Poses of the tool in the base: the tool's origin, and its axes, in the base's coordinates. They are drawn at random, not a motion.
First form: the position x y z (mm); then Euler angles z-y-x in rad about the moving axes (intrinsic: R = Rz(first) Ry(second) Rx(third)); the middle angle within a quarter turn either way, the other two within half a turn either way.
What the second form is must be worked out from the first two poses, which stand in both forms.
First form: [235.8 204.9 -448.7 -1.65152 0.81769 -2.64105]
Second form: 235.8 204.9 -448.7; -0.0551 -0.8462 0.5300; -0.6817 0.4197 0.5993; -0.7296 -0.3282 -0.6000
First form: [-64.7 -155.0 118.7 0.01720 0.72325 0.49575]
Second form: -64.7 -155.0 118.7; 0.7495 0.2996 0.5902; 0.0129 0.8849 -0.4656; -0.6618 0.3566 0.6594
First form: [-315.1 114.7 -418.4 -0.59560 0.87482 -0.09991]
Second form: -315.1 114.7 -418.4; 0.5307 0.4948 0.6881; -0.3597 0.8666 -0.3458; -0.7674 -0.0639 0.6379
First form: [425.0 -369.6 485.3 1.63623 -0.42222 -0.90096]
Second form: 425.0 -369.6 485.3; -0.0596 -0.6405 -0.7656; 0.9102 0.2800 -0.3051; 0.4098 -0.7151 0.5663
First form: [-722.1 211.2 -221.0 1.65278 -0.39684 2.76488]
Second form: -722.1 211.2 -221.0; -0.0755 0.9384 0.3372; 0.9192 -0.0656 0.3883; 0.3865 0.3393 -0.8576
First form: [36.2 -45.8 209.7 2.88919 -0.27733 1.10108]
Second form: 36.2 -45.8 209.7; -0.9313 0.1234 0.3427; 0.2402 -0.4993 0.8325; 0.2738 0.8576 0.4353
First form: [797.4 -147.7 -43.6 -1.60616 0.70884 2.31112]
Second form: 797.4 -147.7 -43.6; -0.0268 -0.6911 -0.7223; -0.7586 -0.4564 0.4649; -0.6510 0.5604 -0.5120
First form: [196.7 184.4 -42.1 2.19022 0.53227 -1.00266]
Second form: 196.7 184.4 -42.1; -0.5002 -0.1898 -0.8448; 0.7016 -0.6607 -0.2670; -0.5075 -0.7263 0.4636
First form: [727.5 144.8 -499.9 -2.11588 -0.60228 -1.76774]
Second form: 727.5 144.8 -499.9; -0.4273 -0.4554 0.7811; -0.7046 -0.3736 -0.6033; 0.5665 -0.8081 -0.1612
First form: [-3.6 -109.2 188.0 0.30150 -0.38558 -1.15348]
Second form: -3.6 -109.2 188.0; 0.8848 0.2080 -0.4170; 0.2752 0.4891 0.8277; 0.3761 -0.8471 0.3756
